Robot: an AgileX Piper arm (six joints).
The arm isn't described. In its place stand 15 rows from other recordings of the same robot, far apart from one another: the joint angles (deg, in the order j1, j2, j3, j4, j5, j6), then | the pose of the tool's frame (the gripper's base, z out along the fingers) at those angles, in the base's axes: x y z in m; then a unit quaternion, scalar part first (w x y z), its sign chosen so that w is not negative.
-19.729, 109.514, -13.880, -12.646, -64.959, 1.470 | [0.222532, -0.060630, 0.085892, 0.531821, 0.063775, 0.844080, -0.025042]
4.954, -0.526, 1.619, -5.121, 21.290, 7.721 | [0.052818, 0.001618, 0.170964, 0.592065, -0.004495, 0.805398, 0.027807]
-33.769, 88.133, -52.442, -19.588, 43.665, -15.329 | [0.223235, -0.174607, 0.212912, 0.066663, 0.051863, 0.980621, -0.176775]
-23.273, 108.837, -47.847, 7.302, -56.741, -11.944 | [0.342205, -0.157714, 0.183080, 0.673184, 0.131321, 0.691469, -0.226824]
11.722, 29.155, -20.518, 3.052, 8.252, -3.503 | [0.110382, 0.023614, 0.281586, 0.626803, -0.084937, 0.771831, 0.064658]
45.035, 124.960, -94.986, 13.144, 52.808, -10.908 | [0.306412, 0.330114, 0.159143, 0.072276, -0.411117, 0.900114, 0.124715]
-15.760, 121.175, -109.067, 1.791, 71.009, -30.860 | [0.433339, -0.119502, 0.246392, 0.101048, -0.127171, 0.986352, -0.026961]
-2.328, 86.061, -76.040, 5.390, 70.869, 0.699 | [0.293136, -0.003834, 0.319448, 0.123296, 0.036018, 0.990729, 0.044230]
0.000, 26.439, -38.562, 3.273, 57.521, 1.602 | [0.066759, 0.004383, 0.319276, 0.418832, 0.016501, 0.907271, 0.034161]
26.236, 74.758, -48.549, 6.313, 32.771, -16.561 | [0.229339, 0.119066, 0.262059, 0.303987, -0.314036, 0.896814, 0.068538]
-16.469, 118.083, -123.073, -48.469, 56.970, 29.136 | [0.432389, -0.187381, 0.377894, 0.376652, 0.253212, 0.813846, -0.362865]
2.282, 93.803, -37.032, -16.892, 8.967, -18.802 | [0.274589, 0.006818, 0.139825, 0.238785, -0.307430, 0.916307, -0.094074]
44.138, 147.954, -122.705, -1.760, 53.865, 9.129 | [0.380235, 0.365818, 0.086442, 0.129551, -0.304781, 0.942254, 0.049826]
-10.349, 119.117, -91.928, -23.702, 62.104, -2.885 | [0.410543, -0.107835, 0.192297, 0.026926, -0.023128, 0.981059, -0.190430]
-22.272, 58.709, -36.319, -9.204, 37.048, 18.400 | [0.168162, -0.078349, 0.257045, 0.301976, 0.286523, 0.906071, -0.075830]
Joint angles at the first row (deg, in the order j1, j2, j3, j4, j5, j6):
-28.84 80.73 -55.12 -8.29 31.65 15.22
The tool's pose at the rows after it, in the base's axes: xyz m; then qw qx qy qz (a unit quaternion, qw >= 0):
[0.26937, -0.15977, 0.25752, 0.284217, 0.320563, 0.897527, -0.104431]
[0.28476, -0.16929, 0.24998, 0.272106, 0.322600, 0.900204, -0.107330]
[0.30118, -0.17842, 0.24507, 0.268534, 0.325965, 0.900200, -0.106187]
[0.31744, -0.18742, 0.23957, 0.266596, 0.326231, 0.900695, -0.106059]
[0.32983, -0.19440, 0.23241, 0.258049, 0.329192, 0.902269, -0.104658]
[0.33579, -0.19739, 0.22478, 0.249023, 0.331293, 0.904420, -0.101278]
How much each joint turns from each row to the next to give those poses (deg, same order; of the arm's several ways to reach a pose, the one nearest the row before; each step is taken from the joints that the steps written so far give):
0.00 5.77 -3.95 -3.26 1.69 2.96
0.00 4.29 -3.32 -0.91 0.49 0.74
0.00 4.03 -3.83 0.00 0.27 0.37
0.00 3.95 -3.86 0.00 0.15 0.00
0.00 3.39 -3.14 0.11 0.80 0.12
0.00 1.99 -1.25 0.39 0.36 -0.10

